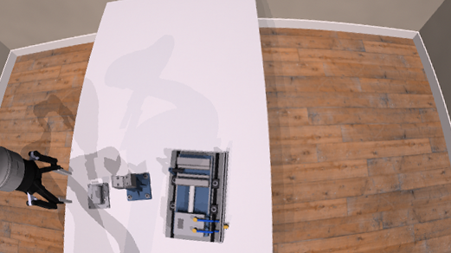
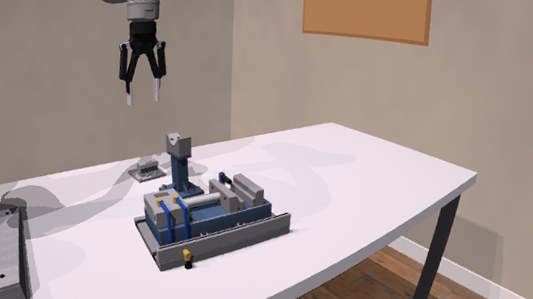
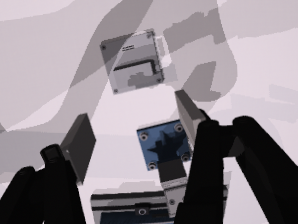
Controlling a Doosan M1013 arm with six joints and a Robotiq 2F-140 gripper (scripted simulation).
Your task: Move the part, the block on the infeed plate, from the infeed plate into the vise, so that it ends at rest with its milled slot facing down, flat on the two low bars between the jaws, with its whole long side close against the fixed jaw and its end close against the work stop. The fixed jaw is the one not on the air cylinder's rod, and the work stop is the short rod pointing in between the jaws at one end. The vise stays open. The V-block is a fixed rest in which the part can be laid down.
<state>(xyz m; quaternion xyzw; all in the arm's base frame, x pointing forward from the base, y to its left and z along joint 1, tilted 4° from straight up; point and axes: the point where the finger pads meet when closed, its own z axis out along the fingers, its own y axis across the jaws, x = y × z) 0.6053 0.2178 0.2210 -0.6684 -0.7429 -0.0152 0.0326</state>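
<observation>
Now: hand 10 mm to the left of the part and 230 mm above it. The rest, counted from my hand: blue post: 40 mm ahead, 150 mm to the right, 190 mm below; infeed plate: 10 mm to the left, 250 mm below; cylinder rod: 10 mm behind, 350 mm to the right, 170 mm below.
</observation>
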